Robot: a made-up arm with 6 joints.
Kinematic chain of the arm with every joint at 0, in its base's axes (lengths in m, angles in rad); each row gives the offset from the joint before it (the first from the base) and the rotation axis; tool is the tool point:
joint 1: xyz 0.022 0 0.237 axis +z
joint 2: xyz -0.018 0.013 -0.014 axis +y
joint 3: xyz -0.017 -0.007 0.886 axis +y
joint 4: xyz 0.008 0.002 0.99 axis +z
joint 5: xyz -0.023 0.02 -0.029 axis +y
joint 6: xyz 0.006 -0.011 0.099 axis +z
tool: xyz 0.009 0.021 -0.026
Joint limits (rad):
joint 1: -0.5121..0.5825
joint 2: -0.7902..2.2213
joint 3: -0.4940..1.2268
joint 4: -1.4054..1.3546
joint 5: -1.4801..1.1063
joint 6: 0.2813..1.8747
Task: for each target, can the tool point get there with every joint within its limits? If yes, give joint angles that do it. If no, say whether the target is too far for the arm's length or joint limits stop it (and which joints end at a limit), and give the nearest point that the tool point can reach.
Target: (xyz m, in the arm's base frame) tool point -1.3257 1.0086 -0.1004
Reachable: no: joint limits stop it (at a limit: joint 1, joint 2, joint 3, joint 5) | nearest point -1.3612 0.8066 1.0182 | short by 1.137 m
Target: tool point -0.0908 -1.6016 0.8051
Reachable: no: joint limits stop it (at a limit: joint 1, joint 3, joint 4, joint 5, joint 6) | nearest point -1.2169 -0.9173 1.1480 | short by 1.362 m
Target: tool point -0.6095 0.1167 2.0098
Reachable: yes | joints -0.1277 -0.4578 0.2269 0.3181 0.7548 1.3249
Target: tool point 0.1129 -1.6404 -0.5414
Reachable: no: joint limits stop it (at a limit: joint 1, joint 3, joint 4, joint 5, joint 6) | nearest point 0.9660 -0.6276 -0.7513 | short by 1.341 m
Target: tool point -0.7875 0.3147 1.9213
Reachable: yes | joints -0.3673 -0.2806 -0.2974 0.5995 0.0854 1.6585
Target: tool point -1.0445 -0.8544 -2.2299
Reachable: no: too far | nearest point 0.3482 -0.2528 -1.2753 | short by 1.792 m
